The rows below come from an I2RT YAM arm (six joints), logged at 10 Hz.
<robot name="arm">
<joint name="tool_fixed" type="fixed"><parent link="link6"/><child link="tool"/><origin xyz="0 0 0" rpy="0 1.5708 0"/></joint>
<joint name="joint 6" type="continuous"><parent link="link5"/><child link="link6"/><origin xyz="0.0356 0 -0.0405"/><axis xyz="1 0 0"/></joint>
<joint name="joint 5" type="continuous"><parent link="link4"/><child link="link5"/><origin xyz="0.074 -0.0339 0.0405"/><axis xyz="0 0 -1"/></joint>
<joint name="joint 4" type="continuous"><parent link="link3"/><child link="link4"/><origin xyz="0.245 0.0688 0.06"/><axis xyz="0 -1 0"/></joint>
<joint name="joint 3" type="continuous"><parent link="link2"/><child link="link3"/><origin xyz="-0.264 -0.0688 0"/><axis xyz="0 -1 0"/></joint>
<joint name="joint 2" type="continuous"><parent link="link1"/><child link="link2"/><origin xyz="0.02 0.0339 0.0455"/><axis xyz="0 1 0"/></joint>
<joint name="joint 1" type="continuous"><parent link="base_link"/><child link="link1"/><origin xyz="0 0 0.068"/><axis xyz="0 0 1"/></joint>
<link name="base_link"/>
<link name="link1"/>
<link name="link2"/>
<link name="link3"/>
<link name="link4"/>
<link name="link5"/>
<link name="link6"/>
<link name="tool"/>
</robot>
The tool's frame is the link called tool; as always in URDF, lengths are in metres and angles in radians. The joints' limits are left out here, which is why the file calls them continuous.
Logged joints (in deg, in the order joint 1, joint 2, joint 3, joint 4, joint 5, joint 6), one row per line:
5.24, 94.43, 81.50, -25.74, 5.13, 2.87
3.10, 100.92, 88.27, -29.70, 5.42, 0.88
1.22, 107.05, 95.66, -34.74, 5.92, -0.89
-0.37, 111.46, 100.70, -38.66, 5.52, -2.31
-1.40, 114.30, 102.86, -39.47, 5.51, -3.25
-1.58, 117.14, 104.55, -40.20, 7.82, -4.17
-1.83, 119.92, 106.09, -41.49, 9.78, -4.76
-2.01, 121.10, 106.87, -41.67, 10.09, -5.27
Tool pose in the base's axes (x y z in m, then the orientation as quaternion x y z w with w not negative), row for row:
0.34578, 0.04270, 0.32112, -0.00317, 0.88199, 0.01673, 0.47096
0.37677, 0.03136, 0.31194, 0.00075, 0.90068, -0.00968, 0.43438
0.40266, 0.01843, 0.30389, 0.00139, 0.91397, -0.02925, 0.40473
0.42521, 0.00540, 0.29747, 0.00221, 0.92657, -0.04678, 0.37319
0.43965, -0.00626, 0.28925, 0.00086, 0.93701, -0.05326, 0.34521
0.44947, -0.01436, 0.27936, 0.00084, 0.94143, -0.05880, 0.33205
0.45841, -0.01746, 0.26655, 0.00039, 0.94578, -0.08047, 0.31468
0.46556, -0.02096, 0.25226, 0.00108, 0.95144, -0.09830, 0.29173
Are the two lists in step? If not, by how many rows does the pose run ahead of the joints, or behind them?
The pose runs 1 row behind the joints: the pose in row i belongs to the joints in row i - 1.
